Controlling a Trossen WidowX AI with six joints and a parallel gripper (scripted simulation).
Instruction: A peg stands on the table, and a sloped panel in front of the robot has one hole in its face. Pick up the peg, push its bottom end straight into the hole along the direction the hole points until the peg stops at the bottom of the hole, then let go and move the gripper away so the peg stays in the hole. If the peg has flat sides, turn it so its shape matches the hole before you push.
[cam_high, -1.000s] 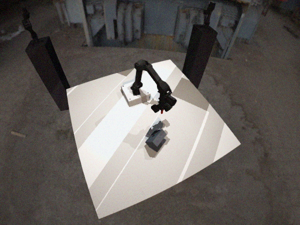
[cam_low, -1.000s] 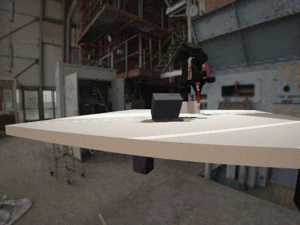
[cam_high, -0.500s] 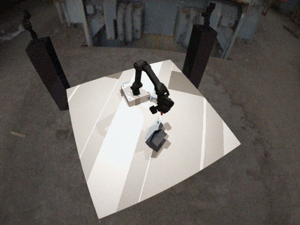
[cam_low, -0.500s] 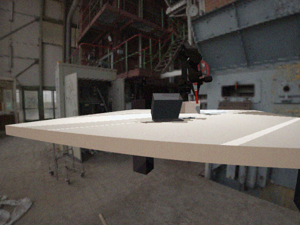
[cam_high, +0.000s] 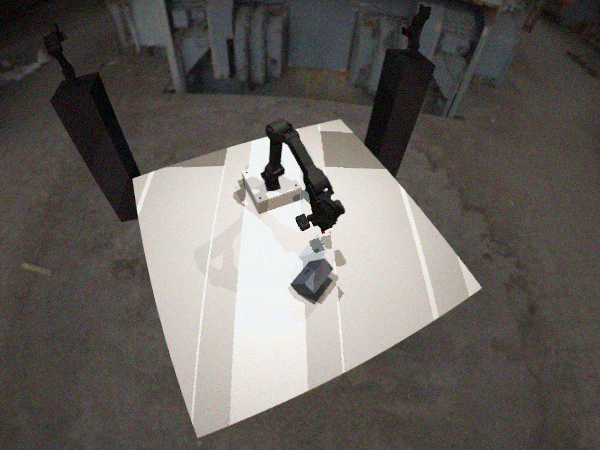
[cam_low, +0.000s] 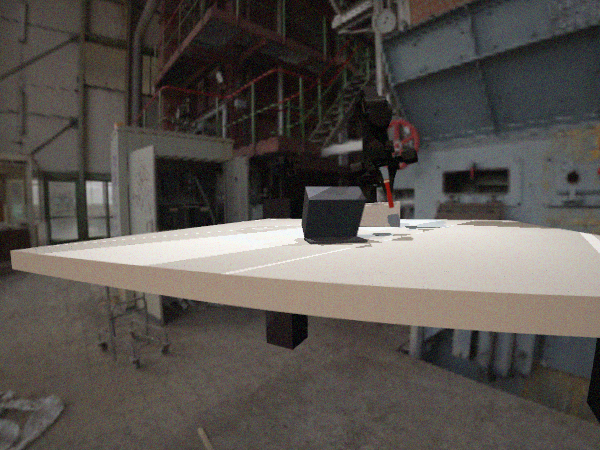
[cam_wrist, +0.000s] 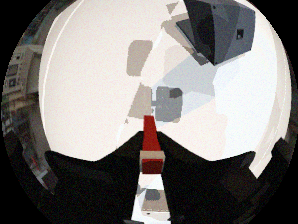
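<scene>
Now: gripper tip 18 cm short of the dark sloped panel block, 10 cm to the left of it and 5 cm above it. From my gripper tip the other things lie so: red peg 2 cm above.
</scene>
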